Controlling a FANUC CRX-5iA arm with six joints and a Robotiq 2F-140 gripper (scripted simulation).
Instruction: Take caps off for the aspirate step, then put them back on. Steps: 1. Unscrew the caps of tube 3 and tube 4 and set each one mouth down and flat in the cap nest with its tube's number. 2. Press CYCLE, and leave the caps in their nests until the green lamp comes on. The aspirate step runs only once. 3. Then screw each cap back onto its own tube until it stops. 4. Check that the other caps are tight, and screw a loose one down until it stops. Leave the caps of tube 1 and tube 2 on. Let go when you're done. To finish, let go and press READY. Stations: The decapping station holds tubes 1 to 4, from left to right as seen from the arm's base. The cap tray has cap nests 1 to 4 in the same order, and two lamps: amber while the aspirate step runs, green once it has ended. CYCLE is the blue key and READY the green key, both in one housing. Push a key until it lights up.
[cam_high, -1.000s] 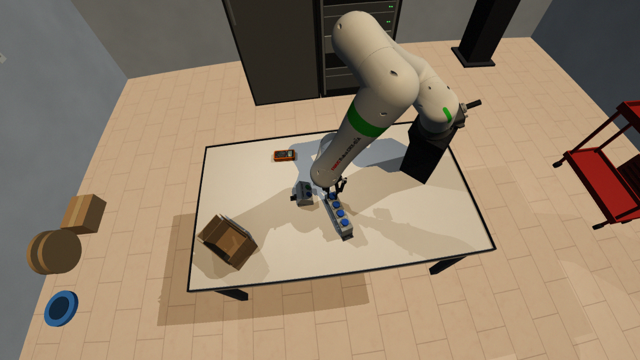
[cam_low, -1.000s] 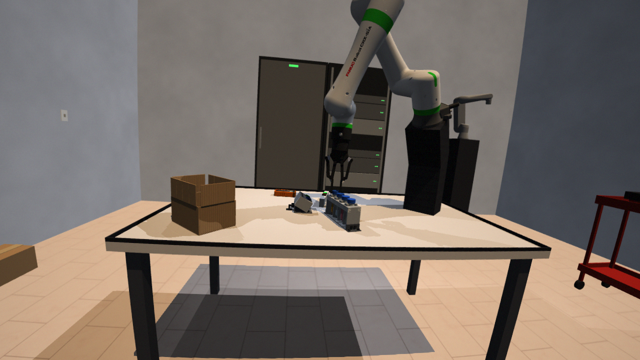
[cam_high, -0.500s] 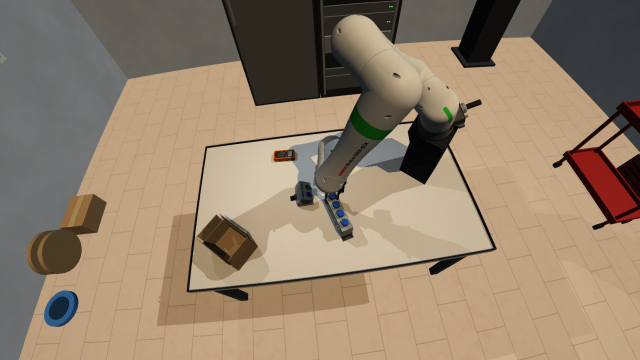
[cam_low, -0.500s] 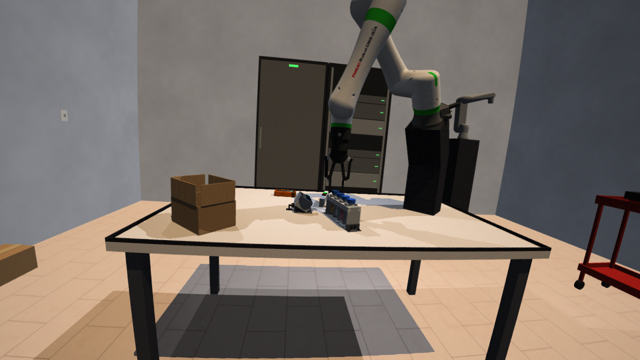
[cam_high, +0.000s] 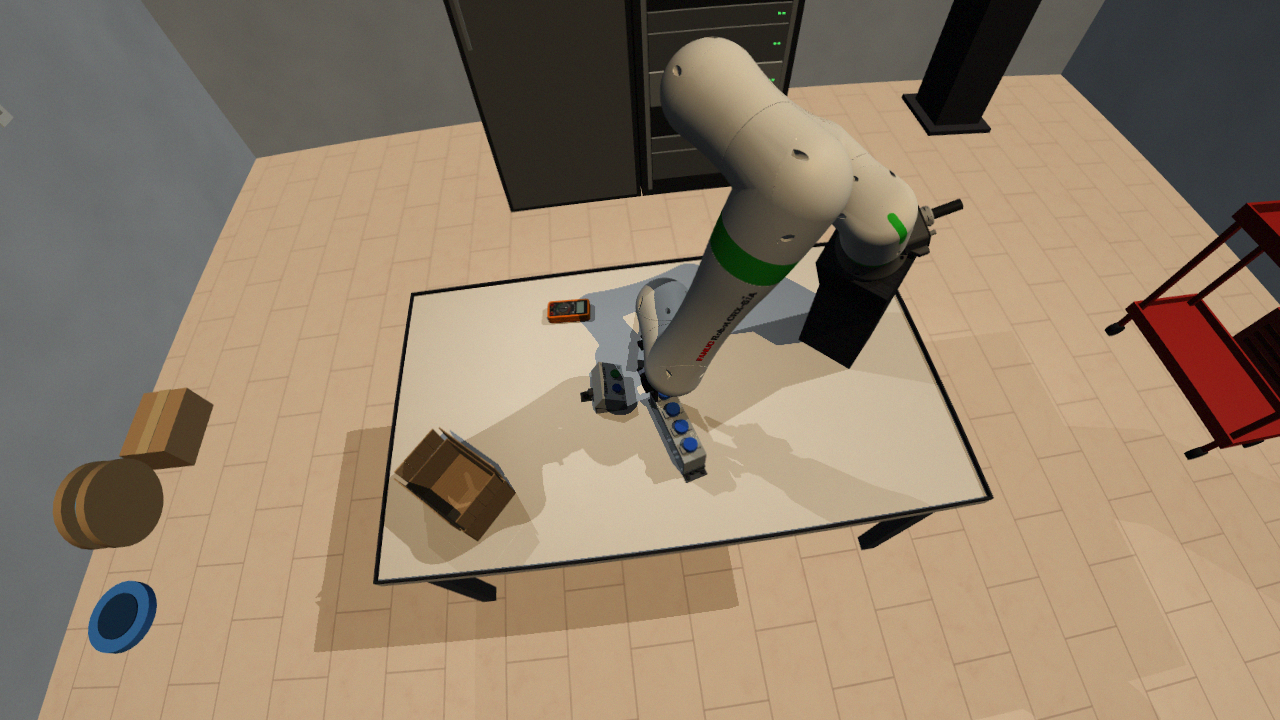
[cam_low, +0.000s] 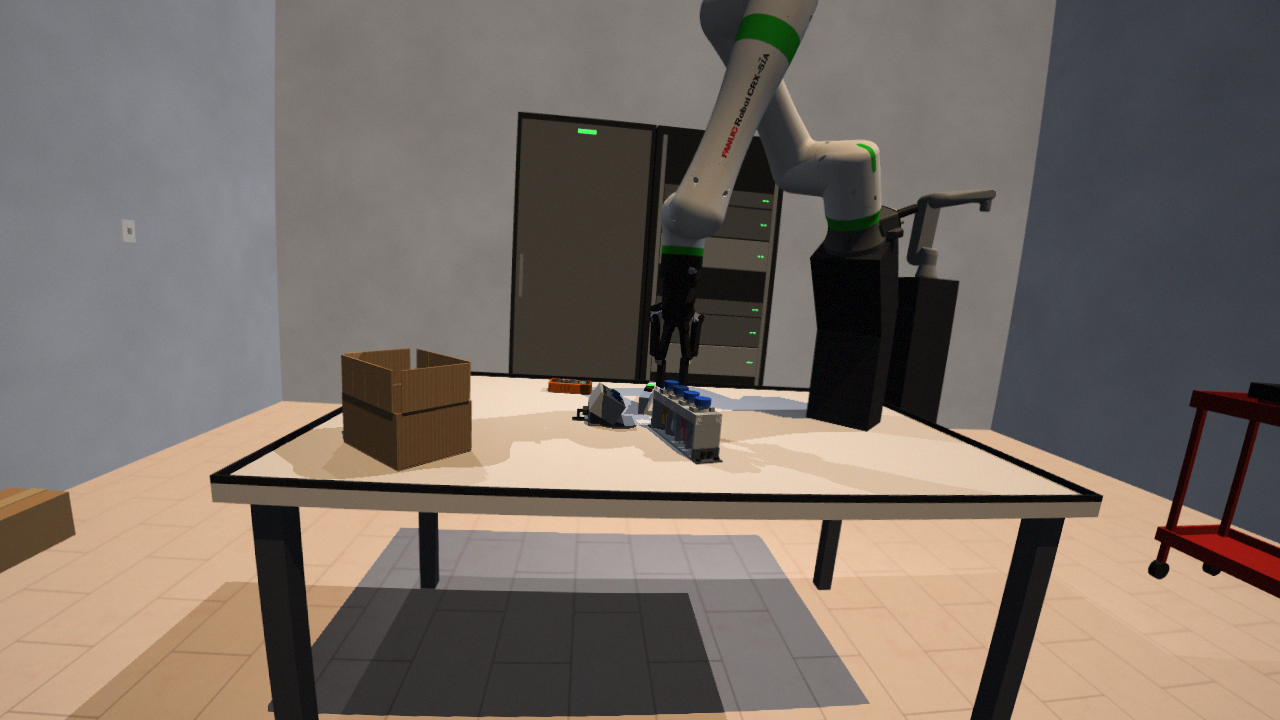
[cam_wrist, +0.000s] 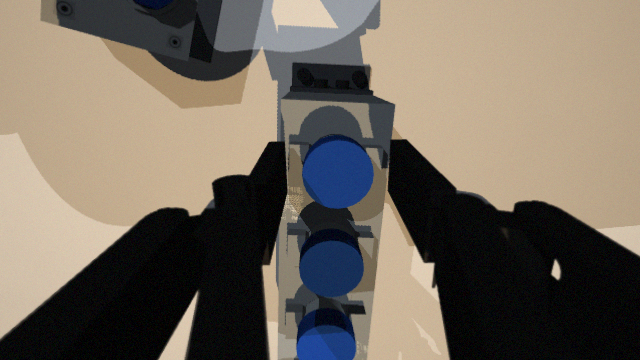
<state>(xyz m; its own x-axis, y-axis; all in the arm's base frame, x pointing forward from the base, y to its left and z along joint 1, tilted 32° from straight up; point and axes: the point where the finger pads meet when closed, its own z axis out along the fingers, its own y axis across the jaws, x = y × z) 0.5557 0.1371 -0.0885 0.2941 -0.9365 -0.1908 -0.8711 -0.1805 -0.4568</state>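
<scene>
Right now the blue cap is 10 mm behind my hand, 50 mm to the left of it and 30 mm below it. The rest, counted from my hand: blue cycle key: 120 mm ahead, 60 mm to the right, 80 mm below; key housing: 140 mm ahead, 80 mm to the right, 90 mm below; green ready key: 120 mm ahead, 100 mm to the right, 80 mm below.
</scene>
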